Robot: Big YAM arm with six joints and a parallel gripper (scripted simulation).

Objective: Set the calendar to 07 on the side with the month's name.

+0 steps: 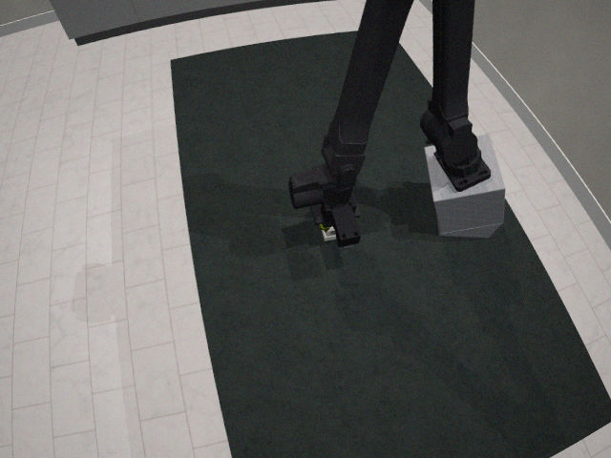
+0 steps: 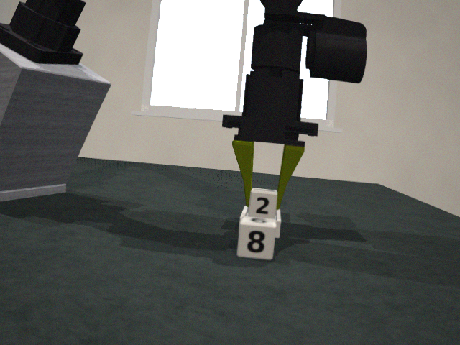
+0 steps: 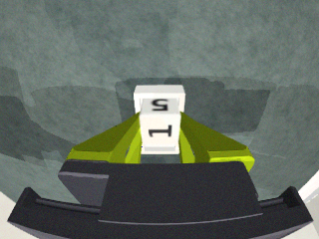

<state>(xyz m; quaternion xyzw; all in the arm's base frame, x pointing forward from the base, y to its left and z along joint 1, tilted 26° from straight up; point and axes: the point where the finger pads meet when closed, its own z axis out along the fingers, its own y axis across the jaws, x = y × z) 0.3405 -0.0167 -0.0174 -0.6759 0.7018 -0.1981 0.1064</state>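
Now: hand 2 cm to the left of the small white tray and 2 cm above it.
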